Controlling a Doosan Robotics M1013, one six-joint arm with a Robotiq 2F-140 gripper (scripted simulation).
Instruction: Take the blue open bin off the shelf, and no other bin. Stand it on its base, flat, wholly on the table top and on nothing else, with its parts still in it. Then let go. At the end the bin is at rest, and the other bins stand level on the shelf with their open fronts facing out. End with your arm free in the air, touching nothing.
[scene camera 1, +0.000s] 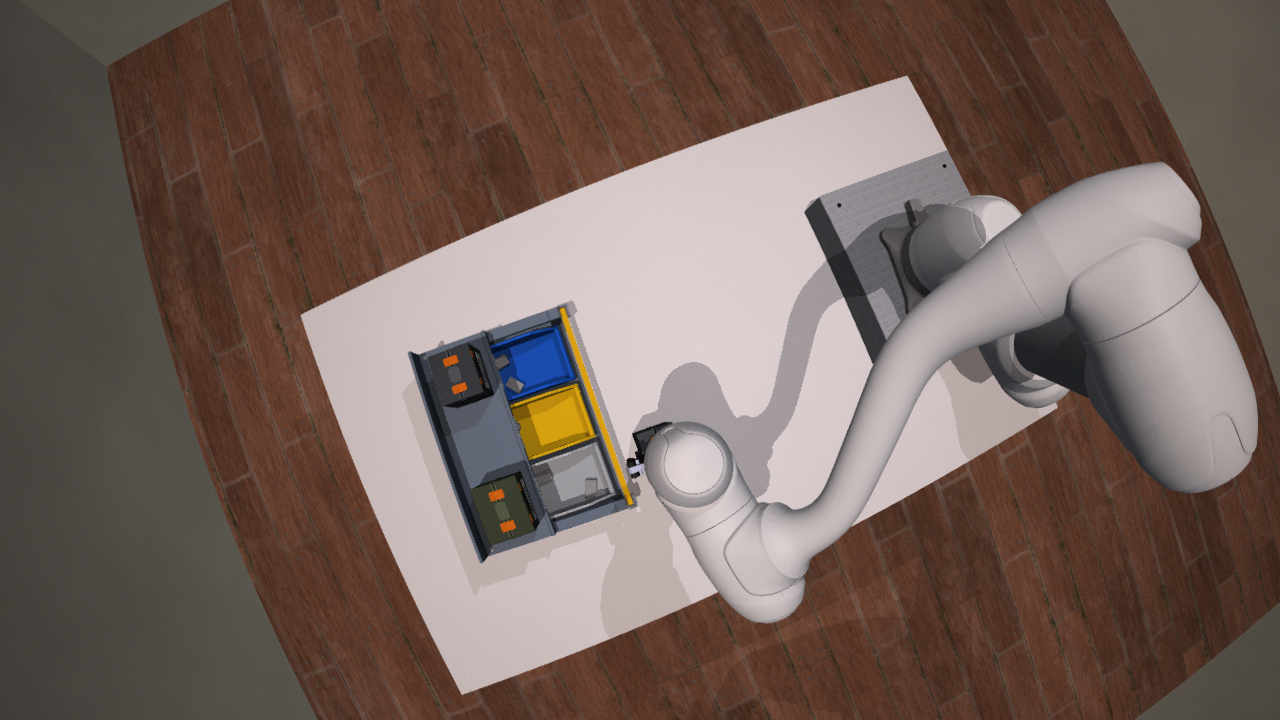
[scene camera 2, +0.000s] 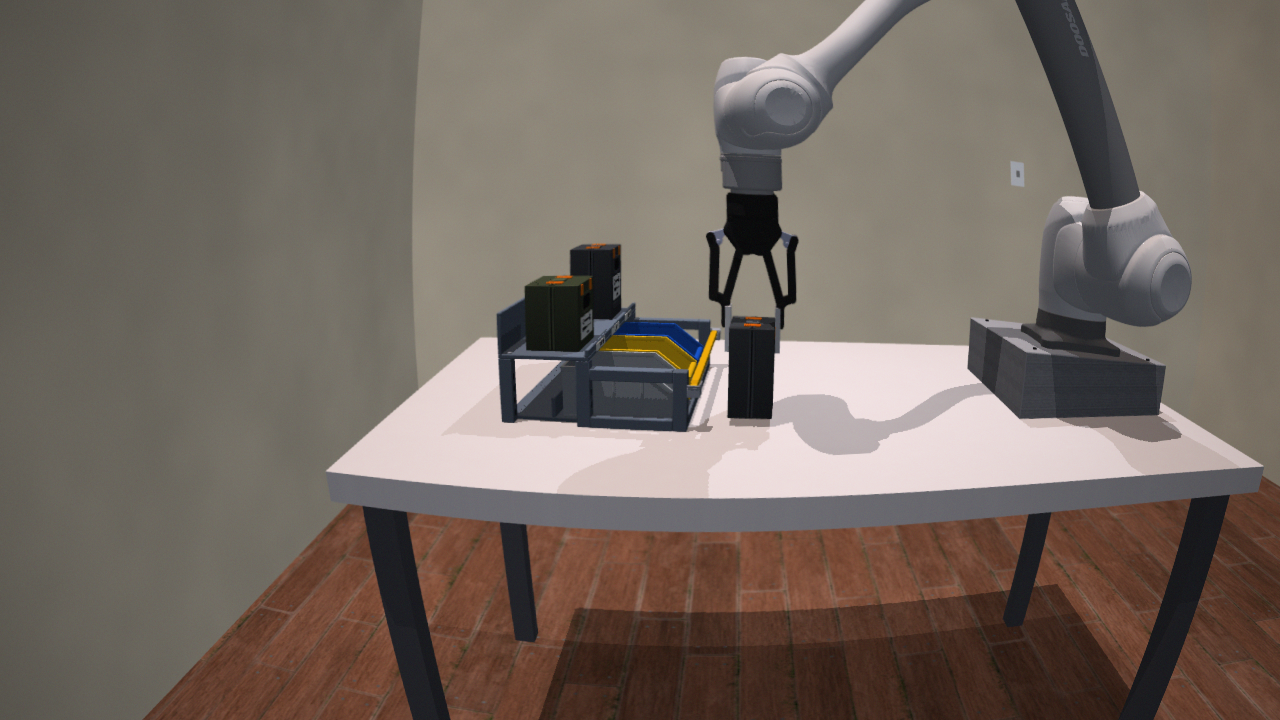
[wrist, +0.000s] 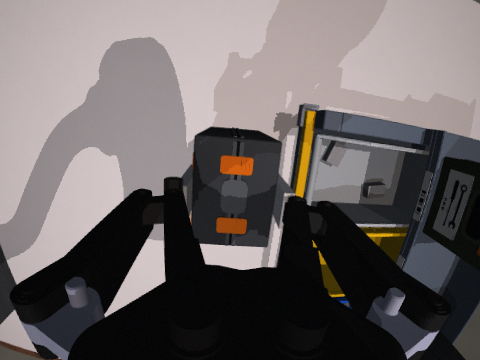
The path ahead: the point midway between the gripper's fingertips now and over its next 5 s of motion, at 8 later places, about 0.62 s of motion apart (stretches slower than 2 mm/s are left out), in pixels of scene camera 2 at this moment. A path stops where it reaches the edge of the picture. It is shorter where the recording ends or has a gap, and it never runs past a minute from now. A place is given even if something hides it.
My gripper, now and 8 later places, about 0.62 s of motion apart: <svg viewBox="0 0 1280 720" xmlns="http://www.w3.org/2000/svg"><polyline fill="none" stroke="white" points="752,350 752,348 750,316 732,311 709,303 700,301 704,302 704,319 705,350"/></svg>
